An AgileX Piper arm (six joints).
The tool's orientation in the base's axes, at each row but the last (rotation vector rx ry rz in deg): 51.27, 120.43, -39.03; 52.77, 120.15, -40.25; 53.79, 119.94, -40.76; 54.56, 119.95, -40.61; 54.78, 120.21, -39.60; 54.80, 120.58, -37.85; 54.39, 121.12, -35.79; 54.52, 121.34, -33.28; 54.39, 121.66, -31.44; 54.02, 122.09, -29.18; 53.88, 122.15, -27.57; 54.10, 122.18, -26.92
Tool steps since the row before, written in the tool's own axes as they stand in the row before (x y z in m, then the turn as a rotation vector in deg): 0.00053, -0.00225, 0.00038, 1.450, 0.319, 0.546; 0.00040, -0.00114, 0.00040, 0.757, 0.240, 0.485; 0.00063, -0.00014, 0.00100, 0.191, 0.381, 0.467; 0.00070, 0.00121, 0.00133, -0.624, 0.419, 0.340; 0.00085, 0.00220, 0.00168, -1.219, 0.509, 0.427; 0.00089, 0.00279, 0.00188, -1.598, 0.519, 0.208; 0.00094, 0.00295, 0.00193, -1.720, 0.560, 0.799; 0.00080, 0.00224, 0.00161, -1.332, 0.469, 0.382; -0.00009, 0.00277, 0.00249, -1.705, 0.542, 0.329; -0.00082, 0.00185, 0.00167, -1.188, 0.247, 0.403; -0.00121, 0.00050, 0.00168, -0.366, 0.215, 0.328; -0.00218, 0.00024, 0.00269, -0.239, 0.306, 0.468
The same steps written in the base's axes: -0.00182, -0.00145, -0.00024, -0.226, 0.362, -1.523; -0.00092, -0.00081, -0.00034, 0.019, 0.091, -0.926; -0.00002, -0.00055, -0.00106, 0.392, -0.036, -0.495; 0.00114, 0.00003, -0.00156, 0.756, -0.251, 0.214; 0.00200, 0.00045, -0.00204, 1.139, -0.505, 0.612; 0.00254, 0.00074, -0.00226, 1.236, -0.508, 1.039; 0.00267, 0.00092, -0.00231, 1.571, -0.929, 0.762; 0.00207, 0.00072, -0.00186, 1.141, -0.545, 0.736; 0.00329, 0.00017, -0.00175, 1.344, -0.635, 1.049; 0.00256, -0.00018, -0.00057, 0.919, -0.632, 0.626; 0.00173, -0.00122, -0.00020, 0.485, -0.222, 0.054; 0.00247, -0.00244, -0.00013, 0.564, -0.183, -0.136
